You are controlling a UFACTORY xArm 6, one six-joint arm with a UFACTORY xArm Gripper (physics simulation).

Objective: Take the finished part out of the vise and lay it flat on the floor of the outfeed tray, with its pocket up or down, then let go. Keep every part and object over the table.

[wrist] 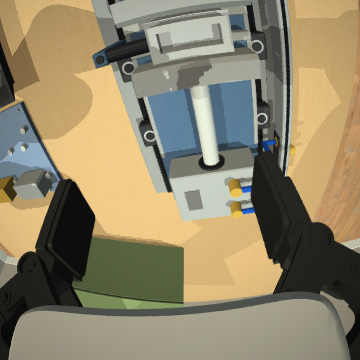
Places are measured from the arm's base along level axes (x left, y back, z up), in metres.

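Where they show: gripper, fingertip midpoint: [164, 186].
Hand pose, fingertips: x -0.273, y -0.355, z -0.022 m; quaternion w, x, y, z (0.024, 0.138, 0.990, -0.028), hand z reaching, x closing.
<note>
Each offset is from my fingertips to the top centre of the thing. "spot": to the spot under its first point.
The finished part {dx -0.035, dy -0.048, dz -0.076 m} [187, 37], a light grey block with a rectangular pocket facing the camera, sits in the vise {dx -0.025, dy +0.022, dz -0.092 m} [150, 82] at the top of the wrist view, behind the grey moving jaw. A white rod runs from that jaw to a light grey end block. My gripper [164, 186] is open and empty; its fingers stand wide apart, nearer the camera than the vise, with the right finger overlapping the end block's right side. A green box-like object [140, 265] shows at the bottom, partly hidden by the gripper body; I cannot tell whether it is the outfeed tray.
A black bar with a blue end {spot: dx +0.032, dy -0.061, dz -0.092 m} [100, 59] sticks out left of the vise. Brass fittings {dx -0.023, dy +0.102, dz -0.081 m} [235, 188] and blue hoses are at the end block's right. A blue plate {dx +0.324, dy -0.017, dz -0.183 m} [27, 117] with pegs and small blocks lies at the left. A dark object {spot: dx +0.182, dy -0.108, dz -0.149 m} [5, 85] shows at the left edge.
</note>
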